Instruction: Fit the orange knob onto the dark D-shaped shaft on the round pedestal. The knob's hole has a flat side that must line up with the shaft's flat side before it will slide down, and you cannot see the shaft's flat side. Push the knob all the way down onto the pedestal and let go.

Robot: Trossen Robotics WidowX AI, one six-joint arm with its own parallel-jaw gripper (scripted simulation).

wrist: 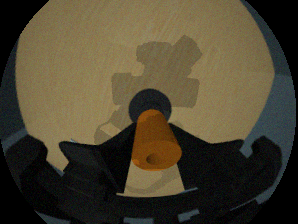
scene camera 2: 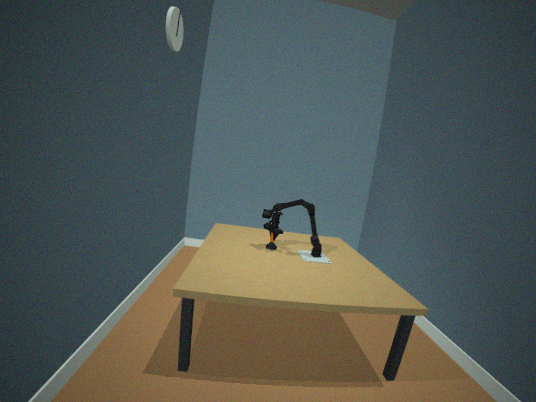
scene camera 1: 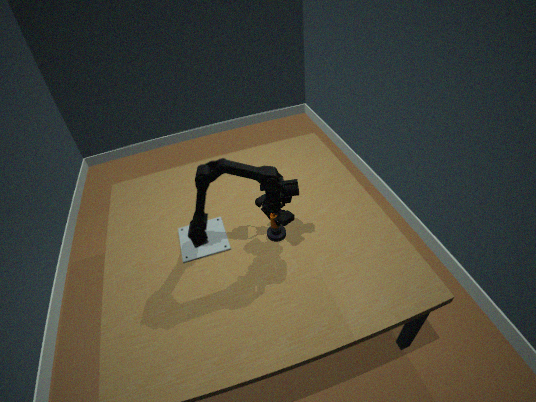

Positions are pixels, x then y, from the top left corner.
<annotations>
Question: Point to a pedestal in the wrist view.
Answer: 149, 98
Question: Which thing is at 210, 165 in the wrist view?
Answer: My gripper.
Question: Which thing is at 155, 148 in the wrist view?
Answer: An orange knob.
</annotations>
